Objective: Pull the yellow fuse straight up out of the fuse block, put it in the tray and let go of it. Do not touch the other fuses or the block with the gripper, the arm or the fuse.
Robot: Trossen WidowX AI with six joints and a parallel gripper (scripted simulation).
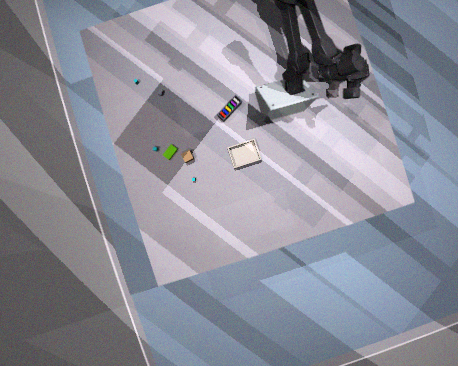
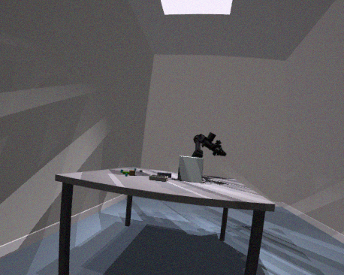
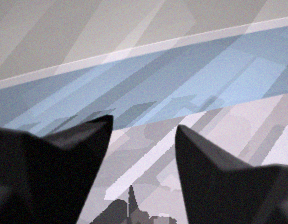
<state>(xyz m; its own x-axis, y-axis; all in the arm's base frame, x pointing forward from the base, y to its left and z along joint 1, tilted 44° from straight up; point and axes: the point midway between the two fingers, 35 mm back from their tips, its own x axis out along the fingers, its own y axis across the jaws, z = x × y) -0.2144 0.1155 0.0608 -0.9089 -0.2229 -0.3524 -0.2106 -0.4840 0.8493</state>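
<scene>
The yellow fuse lies 530 mm ahead of my gripper tip, 220 mm below it and 80 mm to the right of it.
</scene>
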